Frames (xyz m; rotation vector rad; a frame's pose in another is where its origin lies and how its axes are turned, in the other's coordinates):
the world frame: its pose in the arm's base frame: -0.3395 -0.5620 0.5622 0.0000 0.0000 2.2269
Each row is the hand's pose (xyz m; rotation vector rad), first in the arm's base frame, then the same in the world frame.
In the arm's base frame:
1: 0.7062 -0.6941 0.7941 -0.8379 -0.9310 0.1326
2: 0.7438 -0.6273 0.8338 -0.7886 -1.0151 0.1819
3: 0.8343 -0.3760 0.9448 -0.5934 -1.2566 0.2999
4: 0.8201 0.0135 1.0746 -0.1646 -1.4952 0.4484
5: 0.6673 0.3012 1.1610 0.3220 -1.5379 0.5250
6: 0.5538 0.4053 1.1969 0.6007 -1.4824 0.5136
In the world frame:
1: -0.7426 -0.7480 0.2319 -1.4175 0.4007 -1.7549
2: -0.7126 -0.8185 0.2716 -1.4641 0.3016 -1.6918
3: -0.5687 -1.0436 0.3826 -1.5710 -0.0254 -1.5253
4: -0.2514 -1.2699 0.5124 -1.5442 -0.5597 -1.3233
5: 0.0698 -1.3243 0.5988 -1.3266 -1.0375 -1.2135
6: 0.2215 -1.2979 0.6347 -1.1419 -1.2800 -1.2058

